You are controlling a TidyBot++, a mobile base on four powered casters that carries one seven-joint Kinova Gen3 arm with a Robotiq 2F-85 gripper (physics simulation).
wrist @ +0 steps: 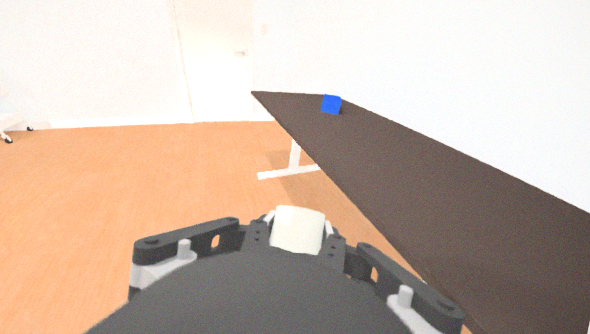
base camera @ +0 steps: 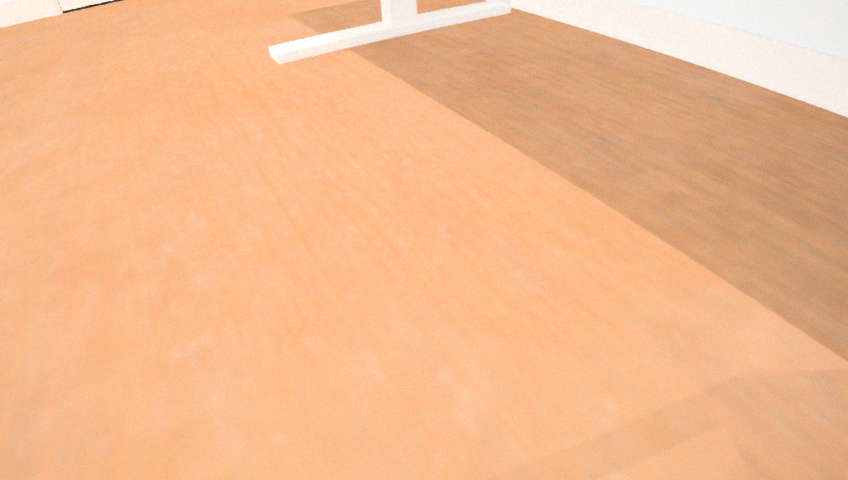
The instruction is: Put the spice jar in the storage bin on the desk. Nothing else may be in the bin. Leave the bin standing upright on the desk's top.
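Frame: origin at the arm's base, x ahead, y left, z up, level; centimetres.
Where they show: gripper, fingertip midpoint: [wrist: 298,225].
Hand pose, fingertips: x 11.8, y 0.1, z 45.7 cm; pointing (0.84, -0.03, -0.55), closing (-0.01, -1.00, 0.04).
After its pixels a point has its place.
My gripper [wrist: 298,225] @(x 11.8, y 0.1, z 45.7 cm) is shut on a cream-white cylindrical object, the spice jar [wrist: 298,230] @(x 9.0, y 0.1, z 48.7 cm), in the wrist view. The jar sits between the fingertips, in front of the floor and to the left of the desk's front edge in that view. The blue storage bin [wrist: 331,104] @(x 106.0, y -7.8, z 37.4 cm) stands upright near the far end of the dark brown desk [wrist: 400,165] @(x 55.3, y -31.8, z 32.4 cm). The bin is well ahead of my gripper and apart from it. Its inside cannot be seen from this angle. The bin and the jar do not show in the base camera view.
A white desk foot [base camera: 357,38] @(x 129.1, y 21.1, z -37.8 cm) [wrist: 282,173] stands on the wooden floor under the desk's far end. A white wall runs along the desk's right side. A door [wrist: 215,65] @(x 230.0, y 135.3, z 35.2 cm) is at the back. Part of a white wheeled object [wrist: 12,121] @(x 108.3, y 293.4, z -23.9 cm) shows at the far left.
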